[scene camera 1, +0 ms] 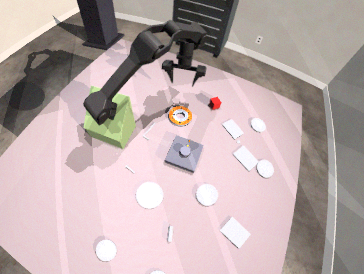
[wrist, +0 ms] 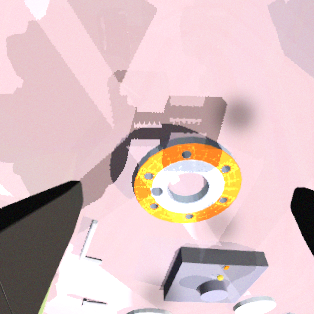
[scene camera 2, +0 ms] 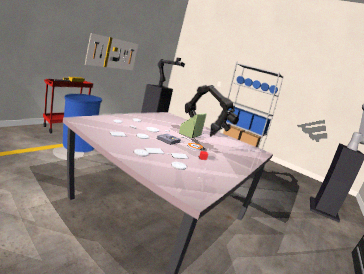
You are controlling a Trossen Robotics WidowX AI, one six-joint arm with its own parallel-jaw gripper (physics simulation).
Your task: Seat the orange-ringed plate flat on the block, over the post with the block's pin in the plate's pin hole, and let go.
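Seen in the pictures: gripper, fingertip midpoint: [scene camera 1: 182, 84] [wrist: 189, 194] [scene camera 2: 212, 135]; arm's base, origin of the base link: [scene camera 1: 108, 109] [scene camera 2: 194, 117].
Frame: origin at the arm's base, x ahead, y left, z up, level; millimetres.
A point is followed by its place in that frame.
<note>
The orange-ringed plate [scene camera 1: 171, 117] {y 151, x 206, z -138 mm} [scene camera 2: 191, 146] {y 173, x 286, z -138 mm} [wrist: 205, 212] {y 148, x 269, z -138 mm} lies on the table apart from the block, its centre hole facing up. A small pin hole [wrist: 157, 191] {y 166, x 213, z -144 mm} shows in its white inner ring, on the left in the wrist view. The grey block [scene camera 1: 175, 157] {y -34, x 293, z -126 mm} [scene camera 2: 168, 139] {y 29, x 367, z -126 mm} [wrist: 250, 275] {y 36, x 368, z -126 mm} sits on the table with a round post [scene camera 1: 185, 151] {y -2, x 323, z -111 mm} [wrist: 214, 290] {y 19, x 316, z -111 mm}. A small yellow-tipped pin [wrist: 220, 277] {y 35, x 322, z -122 mm} and an orange dot show beside the post. My gripper [scene camera 1: 183, 84] {y 270, x 208, z -35 mm} [scene camera 2: 212, 134] {y 270, x 208, z -35 mm} [wrist: 189, 194] {y 270, x 208, z -35 mm} is open and empty, raised above the table near the plate.
A green angular block [scene camera 1: 112, 125] {y -39, x 31, z -39 mm} [scene camera 2: 192, 126] {y 37, x 73, z -57 mm} stands near the arm's base. A red cube [scene camera 1: 215, 103] {y 295, x 377, z -111 mm} [scene camera 2: 203, 155] {y 321, x 396, z -122 mm} lies to the plate's right in scene camera 1. White discs [scene camera 1: 207, 195] {y -133, x 460, z -141 mm} [wrist: 255, 305] {y -113, x 452, z -141 mm}, white rectangles [scene camera 1: 235, 232] {y -236, x 603, z -144 mm} and thin white pieces [scene camera 1: 170, 233] {y -311, x 376, z -136 mm} lie around the block.
</note>
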